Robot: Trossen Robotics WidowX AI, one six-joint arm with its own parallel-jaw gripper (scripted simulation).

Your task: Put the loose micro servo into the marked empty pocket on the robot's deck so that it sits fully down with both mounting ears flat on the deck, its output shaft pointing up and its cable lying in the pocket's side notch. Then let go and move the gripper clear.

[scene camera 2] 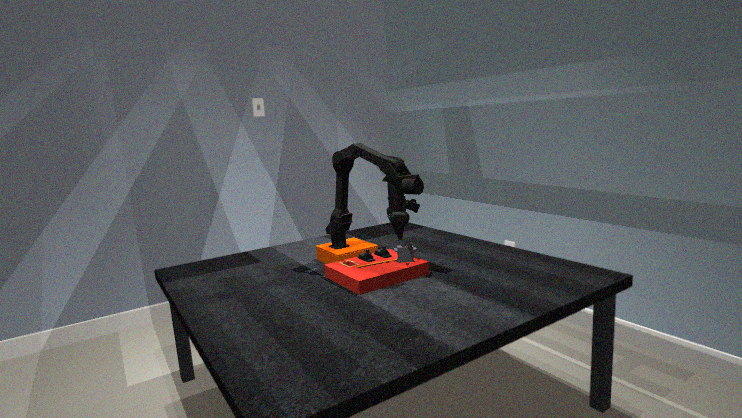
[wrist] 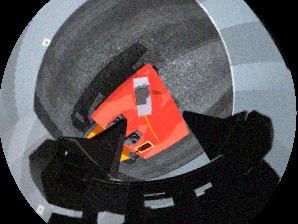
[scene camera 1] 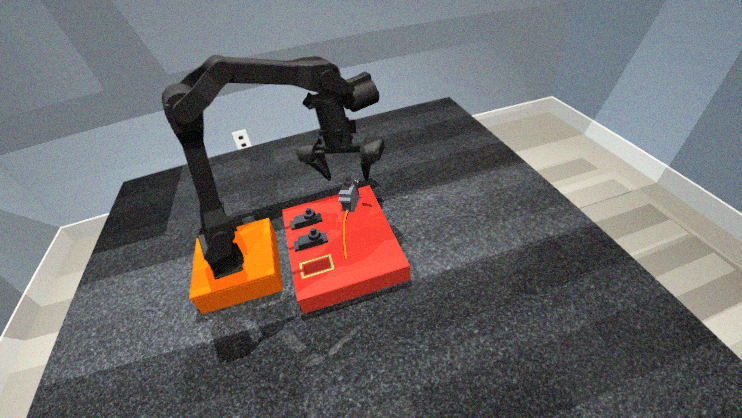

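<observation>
My gripper, visible at [scene camera 1: 348, 179], [scene camera 2: 398, 237] and [wrist: 156, 117], is open and holds nothing. Also present: a red robot deck [wrist: 166, 121].
</observation>
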